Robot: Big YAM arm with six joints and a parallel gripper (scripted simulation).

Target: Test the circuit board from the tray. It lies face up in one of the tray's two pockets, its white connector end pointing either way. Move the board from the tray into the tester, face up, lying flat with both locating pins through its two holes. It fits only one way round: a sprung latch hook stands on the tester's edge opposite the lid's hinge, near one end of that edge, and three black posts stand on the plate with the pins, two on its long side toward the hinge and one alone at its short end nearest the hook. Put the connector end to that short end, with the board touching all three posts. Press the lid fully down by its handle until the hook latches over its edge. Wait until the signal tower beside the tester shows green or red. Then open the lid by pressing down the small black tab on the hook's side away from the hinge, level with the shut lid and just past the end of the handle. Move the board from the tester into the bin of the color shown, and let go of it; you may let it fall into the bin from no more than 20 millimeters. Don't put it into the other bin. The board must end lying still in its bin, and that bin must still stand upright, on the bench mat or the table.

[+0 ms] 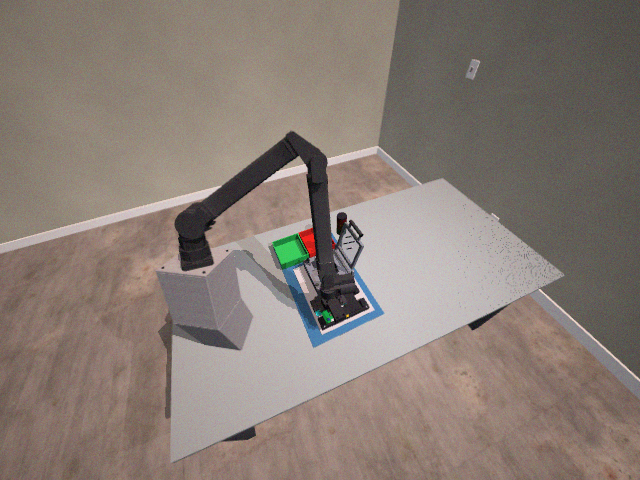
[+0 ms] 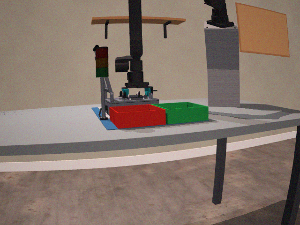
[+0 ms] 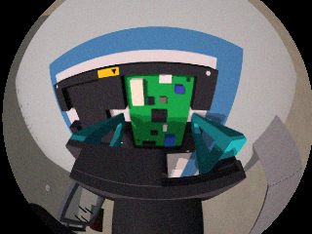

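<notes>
The green circuit board is right at my hand. From my hand the other things lie so: tester lid: 19 cm ahead, 16 cm to the left, 16 cm above; then tester plate: 8 cm ahead, 17 cm to the left, 5 cm above; then latch hook: 1 cm ahead, 23 cm to the left, 6 cm above.
</notes>
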